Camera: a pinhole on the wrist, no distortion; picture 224 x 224 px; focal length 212.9 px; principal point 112.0 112.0 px. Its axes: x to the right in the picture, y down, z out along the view. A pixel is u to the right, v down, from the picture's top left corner.
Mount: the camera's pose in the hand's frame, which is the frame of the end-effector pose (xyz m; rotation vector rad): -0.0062 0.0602 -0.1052 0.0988 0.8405 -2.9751
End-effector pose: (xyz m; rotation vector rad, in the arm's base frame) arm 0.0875 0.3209 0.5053 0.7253 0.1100 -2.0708
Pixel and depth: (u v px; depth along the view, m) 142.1 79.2 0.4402
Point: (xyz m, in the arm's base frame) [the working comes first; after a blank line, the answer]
In the camera's frame: 0.0622 -0.0678 0.4402

-0.1000 0.3541 0.7801
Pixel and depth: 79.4 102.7 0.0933
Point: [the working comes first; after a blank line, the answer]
In the camera's frame: -0.0143 -0.0041 0.0933

0.1084 0.3174 0.4878
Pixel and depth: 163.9 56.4 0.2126
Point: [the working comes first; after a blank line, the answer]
In the camera's frame: 0.0518 -0.0555 0.2126

0.0672 0.3425 0.6254
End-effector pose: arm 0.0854 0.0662 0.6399 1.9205 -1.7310 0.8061
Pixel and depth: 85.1 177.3 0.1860
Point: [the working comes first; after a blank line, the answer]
In the camera's frame: -0.0235 0.0570 0.1860

0.1736 0.0518 0.6350
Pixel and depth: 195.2 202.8 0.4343
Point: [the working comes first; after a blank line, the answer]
In the camera's frame: 0.1697 0.1852 0.4343

0.4232 0.1426 0.4231
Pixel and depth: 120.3 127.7 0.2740
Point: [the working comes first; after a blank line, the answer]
In the camera's frame: 0.0107 0.0202 0.2740

0.1994 0.0235 0.5411
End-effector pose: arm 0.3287 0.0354 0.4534 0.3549 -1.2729 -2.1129
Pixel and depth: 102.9 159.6 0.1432
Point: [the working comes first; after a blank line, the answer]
In the camera's frame: -0.0061 0.0320 0.1432

0.3163 0.0526 0.4169
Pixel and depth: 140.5 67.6 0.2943
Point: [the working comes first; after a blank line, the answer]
In the camera's frame: 0.0394 -0.0614 0.2943

0.2691 0.2108 0.4966
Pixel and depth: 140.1 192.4 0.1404
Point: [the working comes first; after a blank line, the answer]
In the camera's frame: 0.0185 0.0530 0.1404

0.3352 0.0626 0.3925
